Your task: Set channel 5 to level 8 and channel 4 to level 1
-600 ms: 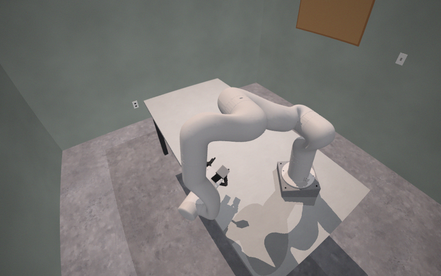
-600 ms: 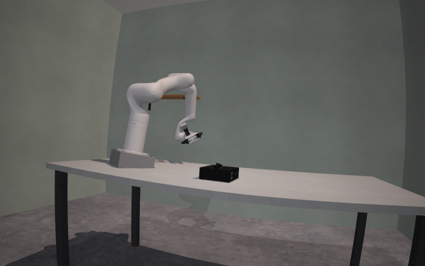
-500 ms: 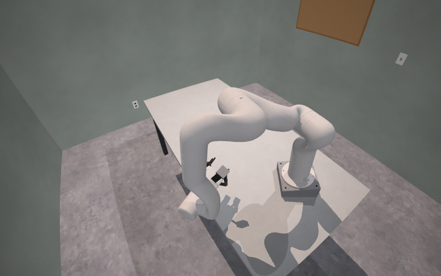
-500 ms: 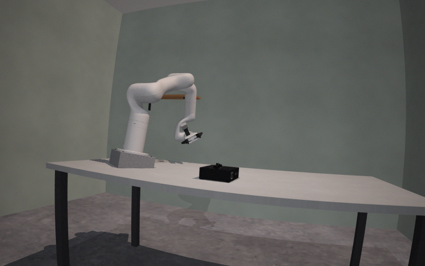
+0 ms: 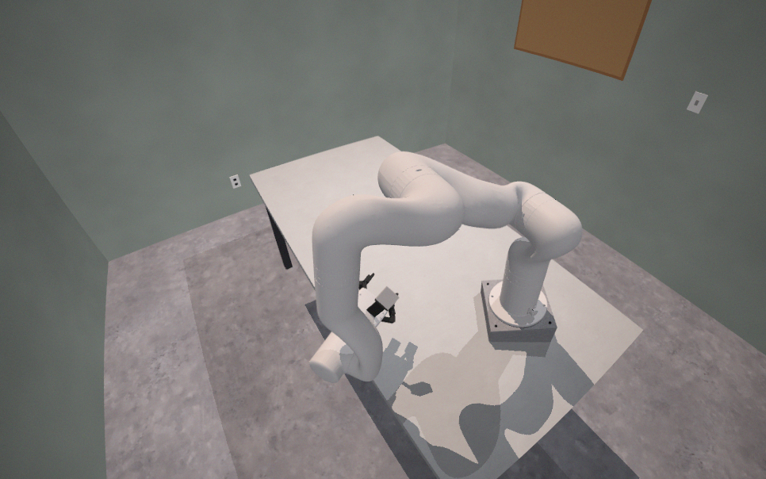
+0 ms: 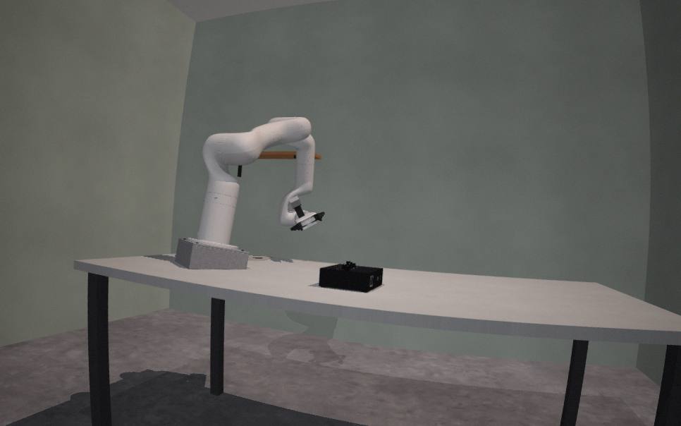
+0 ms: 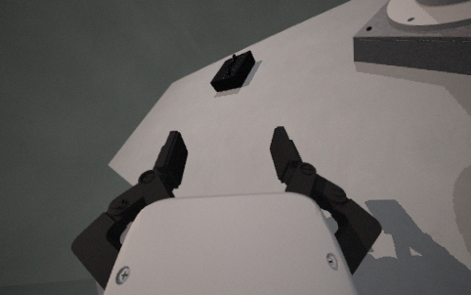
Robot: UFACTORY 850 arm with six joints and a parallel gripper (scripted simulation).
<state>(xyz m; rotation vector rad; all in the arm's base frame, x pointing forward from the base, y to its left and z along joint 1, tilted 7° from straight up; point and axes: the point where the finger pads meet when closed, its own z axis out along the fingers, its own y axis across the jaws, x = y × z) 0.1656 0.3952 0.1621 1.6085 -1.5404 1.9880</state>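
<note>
Right now the channel 4 fader cap is 38 cm ahead of my hand, 41 cm to the right of it and 12 cm below it. The rest, counted from my hand: channel 1 fader cap 34 cm ahead, 34 cm to the right, 12 cm below; then channel 5 fader cap 37 cm ahead, 43 cm to the right, 12 cm below.
</note>
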